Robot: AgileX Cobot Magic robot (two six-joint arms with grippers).
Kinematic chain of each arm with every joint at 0, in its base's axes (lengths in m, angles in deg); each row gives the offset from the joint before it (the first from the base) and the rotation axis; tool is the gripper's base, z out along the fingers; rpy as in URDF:
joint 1: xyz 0 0 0.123 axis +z
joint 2: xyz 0 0 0 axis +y
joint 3: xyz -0.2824 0 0.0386 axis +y
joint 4: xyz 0.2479 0 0.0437 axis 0.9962 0 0.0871
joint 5: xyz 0 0 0 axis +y
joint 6: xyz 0.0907 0 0.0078 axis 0.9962 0 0.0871
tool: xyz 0 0 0 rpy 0 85 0
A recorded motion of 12 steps. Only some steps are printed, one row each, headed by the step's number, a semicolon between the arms.
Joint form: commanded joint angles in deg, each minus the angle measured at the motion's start. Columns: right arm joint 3, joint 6, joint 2, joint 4, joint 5, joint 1; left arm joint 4, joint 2, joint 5, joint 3, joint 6, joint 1.
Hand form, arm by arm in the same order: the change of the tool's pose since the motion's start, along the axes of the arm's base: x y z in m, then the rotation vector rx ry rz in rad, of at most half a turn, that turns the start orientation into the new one. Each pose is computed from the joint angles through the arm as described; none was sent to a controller.
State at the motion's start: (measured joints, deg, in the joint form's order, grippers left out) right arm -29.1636 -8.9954 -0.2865 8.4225 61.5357 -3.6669; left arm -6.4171 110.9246 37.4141 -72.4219 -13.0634 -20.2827
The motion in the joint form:
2: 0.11 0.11 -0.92 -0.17 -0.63 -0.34; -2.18 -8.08 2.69 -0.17 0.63 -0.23
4: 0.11 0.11 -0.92 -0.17 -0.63 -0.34; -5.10 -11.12 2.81 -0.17 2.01 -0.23
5: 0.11 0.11 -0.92 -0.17 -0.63 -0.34; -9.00 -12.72 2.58 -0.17 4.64 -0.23
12: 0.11 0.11 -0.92 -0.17 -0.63 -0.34; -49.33 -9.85 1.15 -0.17 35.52 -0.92
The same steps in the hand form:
2: -0.0018 -0.0001 0.0002 -0.0015 -0.0247 -0.0098; -0.0139 0.0008 0.0533 -0.0643 -0.0810 -0.0008
4: -0.0018 -0.0001 0.0002 -0.0015 -0.0247 -0.0098; -0.0202 0.0000 0.0735 -0.1170 -0.1186 -0.0012
5: -0.0018 -0.0001 0.0002 -0.0015 -0.0247 -0.0098; -0.0242 -0.0026 0.0848 -0.1696 -0.1398 -0.0132
12: -0.0018 -0.0001 0.0002 -0.0015 -0.0247 -0.0098; -0.0214 -0.0422 0.0882 -0.5732 -0.1581 -0.1380

